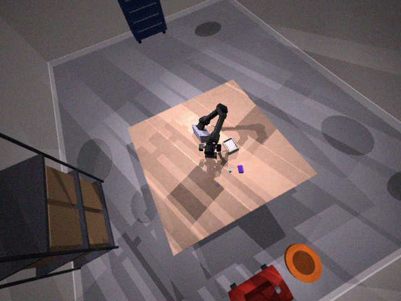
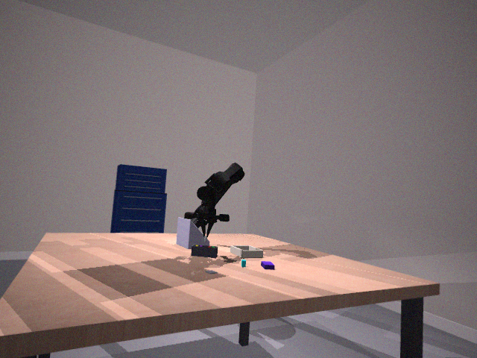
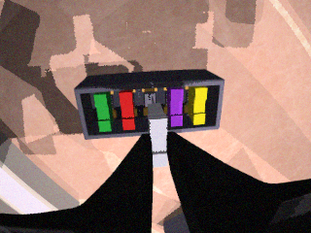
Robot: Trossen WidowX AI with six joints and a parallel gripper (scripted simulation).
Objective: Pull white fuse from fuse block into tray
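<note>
Now: the red fuse 1 cm ahead of my gripper tip, 1 cm to the left of it and 5 cm below it. From my gripper tip the other things lie so: green fuse: 2 cm ahead, 3 cm to the left, 5 cm below; white fuse: 1 cm below; purple fuse: 1 cm behind, 2 cm to the right, 5 cm below.
</note>
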